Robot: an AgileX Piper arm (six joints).
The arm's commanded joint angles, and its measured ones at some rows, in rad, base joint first. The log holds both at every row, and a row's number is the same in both.
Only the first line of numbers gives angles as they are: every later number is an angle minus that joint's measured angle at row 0.
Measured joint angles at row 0: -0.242, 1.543, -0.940, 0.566, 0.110, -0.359
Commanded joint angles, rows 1 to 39: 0.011, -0.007, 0.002, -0.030, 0.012, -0.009; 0.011, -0.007, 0.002, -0.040, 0.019, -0.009; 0.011, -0.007, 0.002, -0.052, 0.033, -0.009; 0.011, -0.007, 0.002, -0.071, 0.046, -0.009; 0.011, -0.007, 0.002, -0.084, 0.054, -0.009; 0.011, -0.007, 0.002, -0.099, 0.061, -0.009; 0.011, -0.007, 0.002, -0.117, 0.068, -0.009; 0.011, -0.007, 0.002, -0.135, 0.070, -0.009; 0.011, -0.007, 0.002, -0.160, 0.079, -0.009; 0.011, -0.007, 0.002, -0.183, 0.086, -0.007; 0.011, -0.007, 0.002, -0.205, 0.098, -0.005; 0.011, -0.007, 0.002, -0.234, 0.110, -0.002; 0.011, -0.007, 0.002, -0.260, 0.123, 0.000; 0.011, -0.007, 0.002, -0.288, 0.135, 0.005; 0.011, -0.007, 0.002, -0.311, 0.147, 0.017; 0.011, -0.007, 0.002, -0.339, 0.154, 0.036; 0.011, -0.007, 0.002, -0.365, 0.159, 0.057; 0.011, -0.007, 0.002, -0.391, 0.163, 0.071; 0.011, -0.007, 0.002, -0.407, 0.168, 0.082; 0.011, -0.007, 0.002, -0.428, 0.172, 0.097; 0.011, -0.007, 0.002, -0.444, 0.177, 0.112; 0.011, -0.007, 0.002, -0.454, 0.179, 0.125; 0.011, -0.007, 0.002, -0.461, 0.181, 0.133; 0.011, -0.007, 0.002, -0.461, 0.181, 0.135; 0.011, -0.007, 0.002, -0.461, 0.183, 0.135; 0.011, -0.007, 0.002, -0.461, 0.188, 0.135; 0.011, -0.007, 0.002, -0.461, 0.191, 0.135; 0.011, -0.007, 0.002, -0.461, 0.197, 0.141; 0.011, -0.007, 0.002, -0.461, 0.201, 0.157; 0.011, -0.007, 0.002, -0.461, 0.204, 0.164; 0.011, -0.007, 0.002, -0.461, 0.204, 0.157; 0.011, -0.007, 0.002, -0.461, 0.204, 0.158; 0.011, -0.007, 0.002, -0.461, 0.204, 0.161; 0.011, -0.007, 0.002, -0.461, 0.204, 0.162; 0.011, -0.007, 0.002, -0.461, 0.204, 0.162; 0.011, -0.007, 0.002, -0.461, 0.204, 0.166; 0.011, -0.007, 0.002, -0.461, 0.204, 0.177; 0.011, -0.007, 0.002, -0.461, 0.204, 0.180; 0.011, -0.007, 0.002, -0.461, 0.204, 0.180
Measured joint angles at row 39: 0.007, 0.000, 0.000, -0.458, 0.169, 0.162
